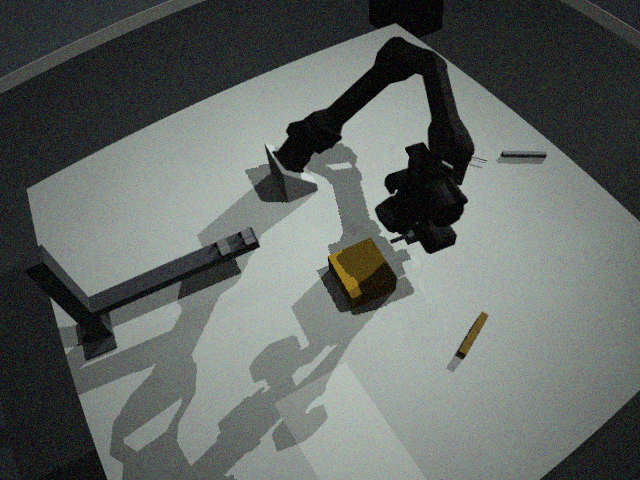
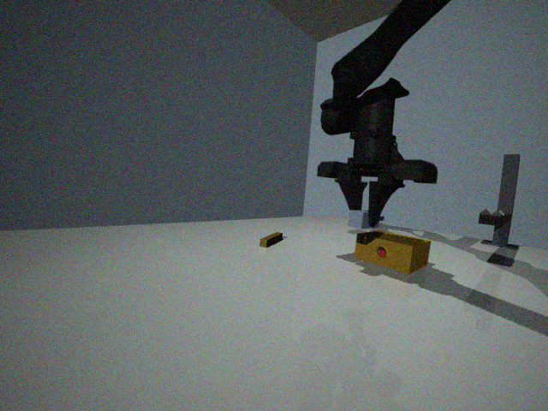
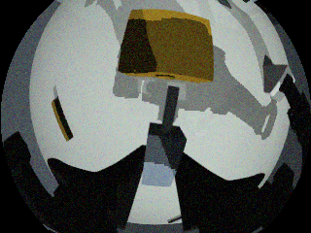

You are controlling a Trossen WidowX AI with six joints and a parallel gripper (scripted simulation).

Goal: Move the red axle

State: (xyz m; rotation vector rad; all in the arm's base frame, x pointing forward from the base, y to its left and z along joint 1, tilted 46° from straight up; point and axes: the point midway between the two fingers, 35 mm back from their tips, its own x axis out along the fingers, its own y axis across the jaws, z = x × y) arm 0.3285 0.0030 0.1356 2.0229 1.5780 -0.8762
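The yellow beam is 12 cm to the right of my gripper tip, 6 cm below it and 2 cm behind it. The rest, counted from my gripper tip: grey bar 43 cm to the left, 8 cm below, 6 cm behind.
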